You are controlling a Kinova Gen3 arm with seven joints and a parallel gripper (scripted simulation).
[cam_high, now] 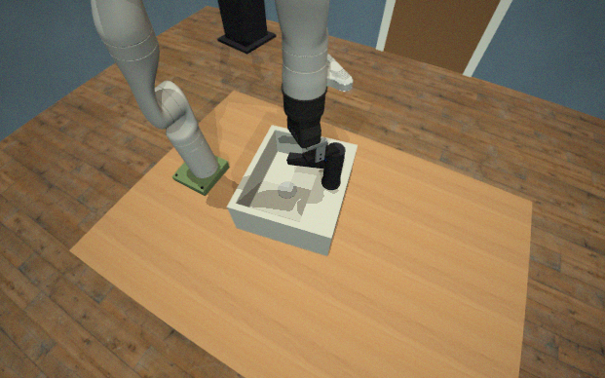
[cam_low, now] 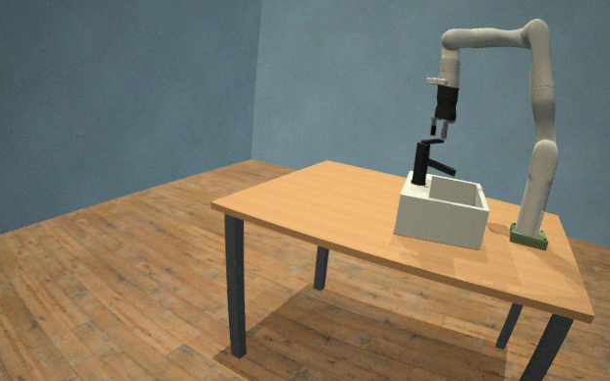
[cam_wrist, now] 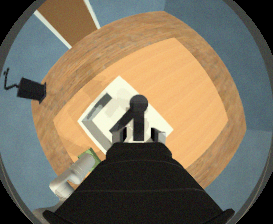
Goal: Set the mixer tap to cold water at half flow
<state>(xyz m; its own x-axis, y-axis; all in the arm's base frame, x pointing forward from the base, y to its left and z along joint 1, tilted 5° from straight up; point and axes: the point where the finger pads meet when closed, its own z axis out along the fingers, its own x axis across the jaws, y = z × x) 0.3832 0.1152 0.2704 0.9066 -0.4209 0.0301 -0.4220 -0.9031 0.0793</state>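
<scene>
The lever lies 3 cm below my hand, 2 cm to the left of it and 1 cm ahead of it. From my hand the other things lie so: black mixer tap 8 cm below, 4 cm to the left, 1 cm ahead; white basin 27 cm below, 8 cm behind, 2 cm to the left.
</scene>
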